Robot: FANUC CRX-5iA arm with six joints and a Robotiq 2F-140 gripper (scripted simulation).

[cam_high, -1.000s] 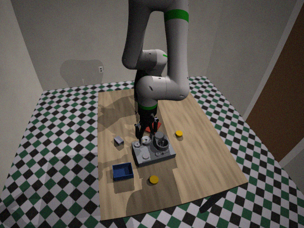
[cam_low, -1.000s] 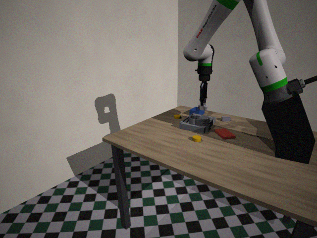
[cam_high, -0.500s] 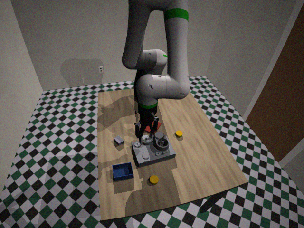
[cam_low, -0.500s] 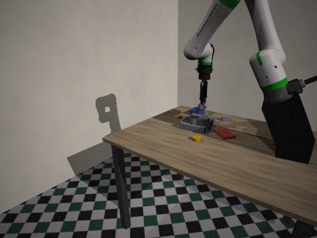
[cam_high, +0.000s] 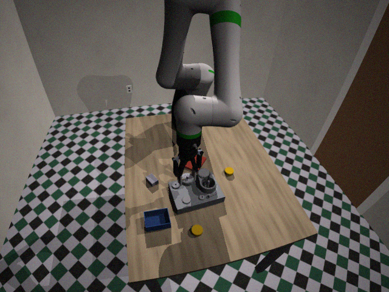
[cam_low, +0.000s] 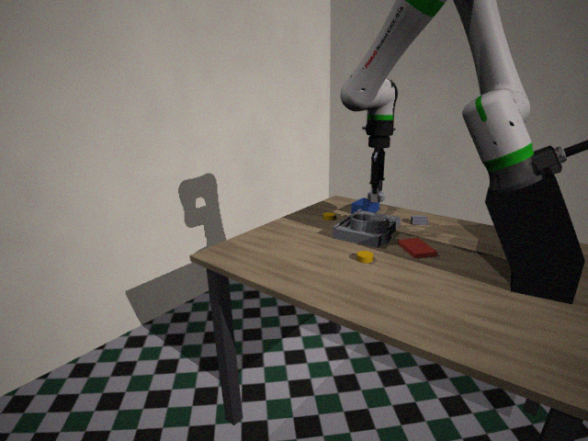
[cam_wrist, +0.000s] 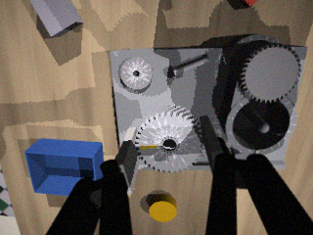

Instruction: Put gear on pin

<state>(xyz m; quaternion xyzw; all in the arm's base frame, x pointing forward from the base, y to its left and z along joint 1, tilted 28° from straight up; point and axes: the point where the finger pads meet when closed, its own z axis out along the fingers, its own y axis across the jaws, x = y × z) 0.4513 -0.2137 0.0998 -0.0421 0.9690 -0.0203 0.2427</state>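
Right now my hand is 100 mm above the grey bolt, 50 mm past it and 20 mm to the right of it. Also, from my hand: small grey block 140 mm to the right, 140 mm behind, 130 mm below; gear 20 mm below; blue bin 180 mm to the right, 130 mm below, 90 mm ahead.
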